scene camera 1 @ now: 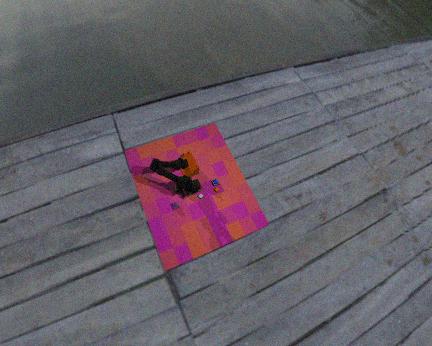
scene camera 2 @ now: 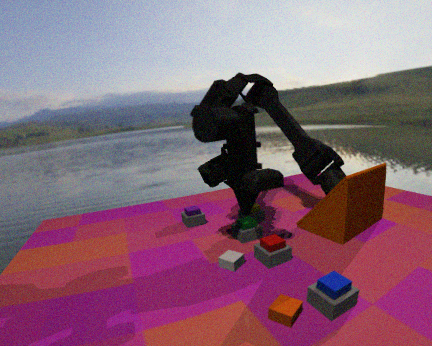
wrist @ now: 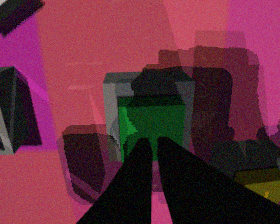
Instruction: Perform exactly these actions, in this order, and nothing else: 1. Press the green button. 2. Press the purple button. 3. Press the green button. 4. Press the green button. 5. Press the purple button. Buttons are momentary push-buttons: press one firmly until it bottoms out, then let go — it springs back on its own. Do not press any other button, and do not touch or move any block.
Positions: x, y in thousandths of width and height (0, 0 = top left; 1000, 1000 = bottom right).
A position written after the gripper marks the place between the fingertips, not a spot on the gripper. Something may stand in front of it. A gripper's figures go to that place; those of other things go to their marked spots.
The gripper (scene camera 2: 568, 623) is 0.51 m from the lens. An orange block (scene camera 2: 661, 897) is 0.31 m from the lens.
